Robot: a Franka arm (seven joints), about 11 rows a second.
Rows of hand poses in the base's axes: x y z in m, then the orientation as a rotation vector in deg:
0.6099, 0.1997, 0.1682, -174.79, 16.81, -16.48
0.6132, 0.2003, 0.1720, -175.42, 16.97, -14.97
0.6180, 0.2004, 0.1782, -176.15, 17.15, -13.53
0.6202, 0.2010, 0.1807, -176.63, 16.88, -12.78
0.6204, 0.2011, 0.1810, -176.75, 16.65, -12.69
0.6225, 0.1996, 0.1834, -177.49, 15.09, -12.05
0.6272, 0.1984, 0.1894, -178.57, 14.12, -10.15
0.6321, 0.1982, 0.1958, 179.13, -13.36, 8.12
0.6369, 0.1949, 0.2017, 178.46, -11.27, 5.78
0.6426, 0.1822, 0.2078, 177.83, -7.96, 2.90
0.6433, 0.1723, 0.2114, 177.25, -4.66, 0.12
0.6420, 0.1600, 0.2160, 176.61, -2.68, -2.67
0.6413, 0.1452, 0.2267, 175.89, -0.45, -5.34
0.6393, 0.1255, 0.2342, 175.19, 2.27, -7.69
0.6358, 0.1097, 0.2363, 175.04, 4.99, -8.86
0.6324, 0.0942, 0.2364, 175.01, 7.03, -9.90
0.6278, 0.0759, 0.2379, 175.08, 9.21, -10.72
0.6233, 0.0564, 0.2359, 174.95, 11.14, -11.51
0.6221, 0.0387, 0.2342, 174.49, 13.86, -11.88
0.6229, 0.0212, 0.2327, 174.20, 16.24, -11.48
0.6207, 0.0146, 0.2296, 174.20, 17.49, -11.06
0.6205, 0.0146, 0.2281, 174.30, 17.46, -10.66
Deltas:
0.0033, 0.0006, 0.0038, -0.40, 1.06, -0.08
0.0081, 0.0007, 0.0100, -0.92, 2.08, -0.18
0.0103, 0.0013, 0.0125, -1.29, 2.62, 0.00
0.0105, 0.0014, 0.0128, -1.39, 2.68, 0.15
0.0126, -0.0001, 0.0152, -1.99, 3.15, 1.15
0.0173, -0.0013, 0.0212, -2.81, 4.46, 1.78
0.0222, -0.0015, 0.0276, -3.50, 5.83, 2.26
0.0270, -0.0048, 0.0335, -4.39, 7.35, 3.52
0.0327, -0.0175, 0.0396, -5.29, 9.21, 5.60
0.0334, -0.0274, 0.0432, -6.03, 11.00, 7.69
0.0321, -0.0397, 0.0478, -6.64, 12.83, 8.96
0.0314, -0.0545, 0.0585, -7.29, 14.60, 10.40
0.0294, -0.0742, 0.0660, -7.91, 16.15, 12.16
0.0259, -0.0900, 0.0681, -8.05, 16.86, 13.96
0.0225, -0.1055, 0.0682, -8.02, 17.49, 15.32
0.0179, -0.1238, 0.0697, -7.89, 17.96, 16.78
0.0134, -0.1433, 0.0677, -7.93, 18.43, 18.06
0.0122, -0.1610, 0.0660, -8.31, 18.65, 19.83
0.0130, -0.1785, 0.0645, -8.60, 18.36, 21.38
0.0108, -0.1851, 0.0614, -8.61, 18.05, 22.19
0.0106, -0.1851, 0.0599, -8.56, 17.78, 22.16

